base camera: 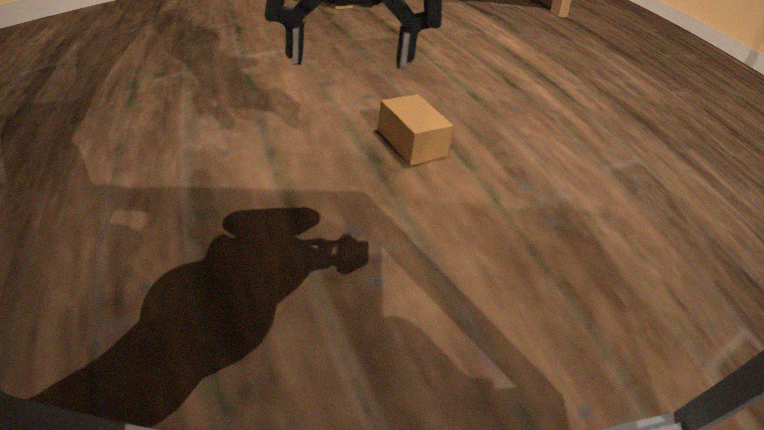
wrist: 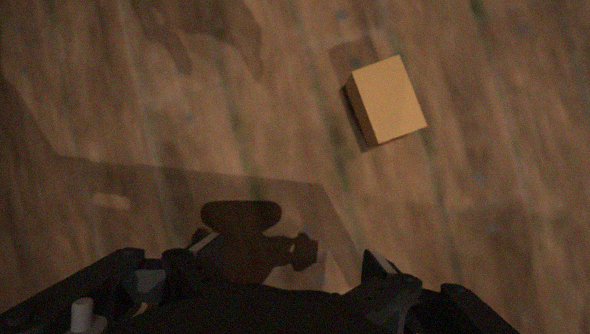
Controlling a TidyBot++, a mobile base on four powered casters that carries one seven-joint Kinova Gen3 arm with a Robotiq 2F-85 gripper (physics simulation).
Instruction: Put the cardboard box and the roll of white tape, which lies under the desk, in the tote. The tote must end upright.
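Frame: origin at the arm's base, x up, y ahead, z left, level; metres.
Where they show: gripper, fingertip midpoint: [base camera: 348, 62] [wrist: 292, 257].
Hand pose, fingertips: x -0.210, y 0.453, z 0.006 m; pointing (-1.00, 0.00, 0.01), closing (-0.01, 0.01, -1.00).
Each offset is from my fingertips to the top centre of the thing. "spot": to the spot under its first point.
The cardboard box @[dx -0.136, dy +0.146, dz -0.090 m] [base camera: 415, 129] [wrist: 390, 100] rests on the floor, right of centre in the base camera view and upper right in the wrist view. My gripper [base camera: 350, 64] [wrist: 292, 257] is open and empty, pointing down above the floor. In the wrist view the box lies beyond the right fingertip, apart from both fingers. The roll of white tape and the tote do not show in either view.
A wooden leg @[spot: dx -0.148, dy +1.106, dz -0.733 m] [base camera: 560, 7] stands at the top right of the base camera view, with a dark shadow beside it. A wall with a pale baseboard [base camera: 695, 29] runs along the right. The arm's shadow falls on the floor at the lower left.
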